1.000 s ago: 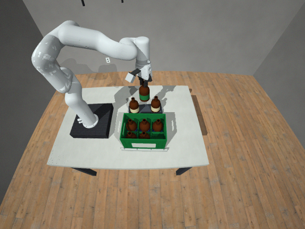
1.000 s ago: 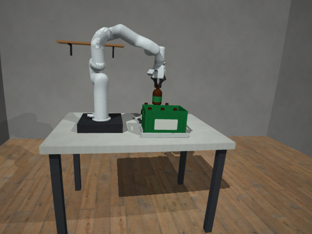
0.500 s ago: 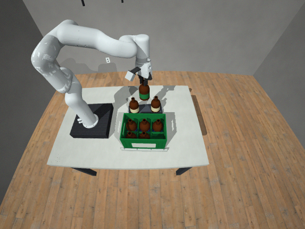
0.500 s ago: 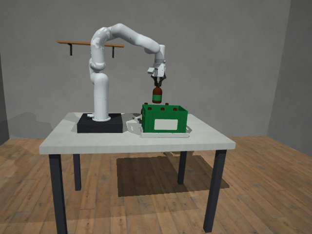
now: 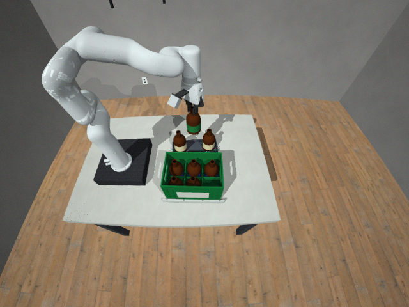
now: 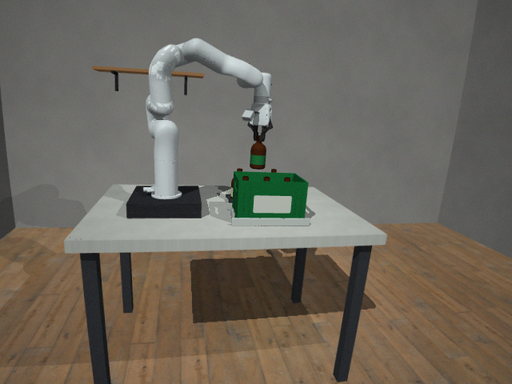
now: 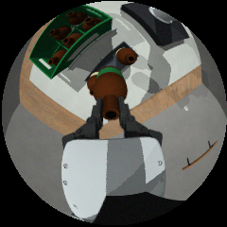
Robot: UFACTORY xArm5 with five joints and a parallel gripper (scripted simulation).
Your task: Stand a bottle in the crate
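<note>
Right now the brown bottle is 7 cm below my hand. Round my hand: green crate 5 cm behind, 24 cm to the right, 23 cm below; then dark tray 30 cm below.
</note>
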